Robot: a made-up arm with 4 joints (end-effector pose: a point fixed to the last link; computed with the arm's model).
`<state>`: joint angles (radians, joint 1 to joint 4).
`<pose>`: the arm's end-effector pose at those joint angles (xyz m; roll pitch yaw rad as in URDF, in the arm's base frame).
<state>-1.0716 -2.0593 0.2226 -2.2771</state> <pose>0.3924 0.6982 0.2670 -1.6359 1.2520 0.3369</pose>
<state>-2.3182 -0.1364 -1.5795 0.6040</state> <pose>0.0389 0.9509 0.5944 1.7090 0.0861 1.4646</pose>
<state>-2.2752 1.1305 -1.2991 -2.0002</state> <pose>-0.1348 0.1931 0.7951 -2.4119 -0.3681 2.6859</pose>
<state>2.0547 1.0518 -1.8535 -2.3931</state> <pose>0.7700 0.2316 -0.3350 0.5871 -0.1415 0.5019</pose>
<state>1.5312 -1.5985 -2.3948 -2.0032</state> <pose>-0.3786 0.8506 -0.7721 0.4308 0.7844 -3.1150</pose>
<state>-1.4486 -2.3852 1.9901 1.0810</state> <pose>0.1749 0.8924 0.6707 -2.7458 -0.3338 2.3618</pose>
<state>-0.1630 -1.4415 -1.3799 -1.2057</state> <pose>-0.3961 0.9828 0.6466 2.4232 -1.1943 0.3515</pose>
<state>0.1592 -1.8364 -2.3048 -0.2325</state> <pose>-0.8152 0.8275 0.4975 -1.6686 -0.6450 -2.8952</pose>
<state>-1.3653 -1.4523 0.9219 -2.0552</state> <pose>-0.0868 0.8366 0.0839 0.5211 0.8527 -2.9979</pose>
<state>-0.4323 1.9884 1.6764 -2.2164</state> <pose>-0.0452 0.1067 0.6710 -0.1958 -1.0542 0.9554</pose>
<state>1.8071 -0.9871 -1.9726 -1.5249</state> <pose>0.0299 1.0370 -0.6942 -0.2023 0.5944 2.4827</pose>
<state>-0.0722 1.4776 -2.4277 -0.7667</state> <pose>-0.8090 -0.1291 -0.1419 2.2217 0.6382 3.0657</pose>
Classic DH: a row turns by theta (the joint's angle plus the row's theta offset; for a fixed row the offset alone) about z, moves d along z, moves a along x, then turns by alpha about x. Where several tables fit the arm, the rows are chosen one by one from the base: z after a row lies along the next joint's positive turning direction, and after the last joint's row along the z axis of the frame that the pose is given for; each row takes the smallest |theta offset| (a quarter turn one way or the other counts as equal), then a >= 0, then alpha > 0; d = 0 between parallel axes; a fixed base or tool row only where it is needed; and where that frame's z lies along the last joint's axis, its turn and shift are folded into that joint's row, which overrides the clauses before.
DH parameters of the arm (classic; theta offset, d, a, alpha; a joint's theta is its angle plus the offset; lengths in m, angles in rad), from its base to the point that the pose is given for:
base (fixed): 0 0.045 0 1.5708
joint 1: 1.5708 -0.391 0.087 -1.5708
joint 2: 1.5708 0.428 0.102 -1.5708
joint 3: 0 0.462 0.078 1.5708
joint 4: 0 -0.394 -0.042 1.5708
tool (fixed): -1.5708 -0.08 0 0

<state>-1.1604 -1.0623 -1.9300 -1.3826</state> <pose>-0.0979 1.0474 0.7721 2.6953 -0.7057 0.6421</pose>
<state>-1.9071 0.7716 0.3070 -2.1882</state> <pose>-0.3156 0.1795 0.1572 -0.6816 1.3227 -2.0612</pose>
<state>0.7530 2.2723 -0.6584 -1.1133</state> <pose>-0.2057 -0.3061 -0.0231 -0.9588 -0.2012 -0.4148</pose>
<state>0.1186 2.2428 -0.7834 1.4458</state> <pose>-0.1504 -0.1794 0.0887 2.4939 0.4831 -0.5191</pose>
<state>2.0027 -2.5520 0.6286 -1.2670</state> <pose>-0.4576 0.6959 -0.1945 2.0493 -1.0581 1.6558</pose>
